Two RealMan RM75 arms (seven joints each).
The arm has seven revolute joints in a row. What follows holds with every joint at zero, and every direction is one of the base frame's. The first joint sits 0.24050 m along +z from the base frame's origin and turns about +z. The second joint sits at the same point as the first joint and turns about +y. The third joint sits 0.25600 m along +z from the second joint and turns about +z. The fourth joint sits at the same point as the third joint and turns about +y. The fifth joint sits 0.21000 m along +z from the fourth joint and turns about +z. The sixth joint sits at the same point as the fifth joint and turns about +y. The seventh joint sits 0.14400 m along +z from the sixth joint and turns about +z. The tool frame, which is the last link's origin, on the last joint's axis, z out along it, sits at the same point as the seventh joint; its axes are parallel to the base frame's.
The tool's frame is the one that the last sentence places.
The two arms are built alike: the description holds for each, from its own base.
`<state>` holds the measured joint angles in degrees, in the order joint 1, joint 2, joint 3, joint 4, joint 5, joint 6, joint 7, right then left.
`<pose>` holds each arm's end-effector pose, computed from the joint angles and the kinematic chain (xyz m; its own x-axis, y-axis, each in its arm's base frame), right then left.
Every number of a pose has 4 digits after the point.
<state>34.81 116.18 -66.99 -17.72 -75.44 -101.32 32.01 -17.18 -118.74 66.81 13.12 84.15 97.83 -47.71</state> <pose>0.1979 0.3026 -0.0257 0.6006 0.3382 -0.7245 0.1329 -0.9358 -0.3267 -0.2854 0.2019 -0.0647 0.6427 0.2678 0.7178 0.3765 -0.9264 0.0086</pose>
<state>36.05 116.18 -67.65 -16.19 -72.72 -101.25 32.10 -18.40 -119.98 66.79 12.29 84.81 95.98 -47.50</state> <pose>0.1921 0.3074 -0.0252 0.5821 0.3336 -0.7415 0.1111 -0.9360 -0.3339 -0.2793 0.2046 -0.0763 0.6490 0.2776 0.7083 0.3766 -0.9262 0.0179</pose>
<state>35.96 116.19 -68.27 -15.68 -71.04 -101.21 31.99 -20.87 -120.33 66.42 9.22 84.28 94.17 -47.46</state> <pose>0.1922 0.3077 -0.0247 0.5745 0.3305 -0.7488 0.0932 -0.9353 -0.3413 -0.2749 0.2112 -0.0842 0.6447 0.3009 0.7027 0.3971 -0.9173 0.0285</pose>
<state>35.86 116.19 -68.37 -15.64 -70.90 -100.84 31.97 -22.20 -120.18 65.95 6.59 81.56 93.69 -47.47</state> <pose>0.1932 0.3081 -0.0251 0.5790 0.3286 -0.7461 0.0881 -0.9351 -0.3434 -0.2734 0.2175 -0.0839 0.6146 0.3142 0.7235 0.4355 -0.8999 0.0208</pose>
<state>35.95 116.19 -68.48 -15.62 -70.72 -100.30 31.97 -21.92 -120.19 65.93 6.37 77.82 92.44 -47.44</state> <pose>0.1932 0.3095 -0.0257 0.5842 0.3283 -0.7423 0.0846 -0.9342 -0.3466 -0.2758 0.2248 -0.0808 0.5915 0.3058 0.7461 0.4796 -0.8772 -0.0206</pose>
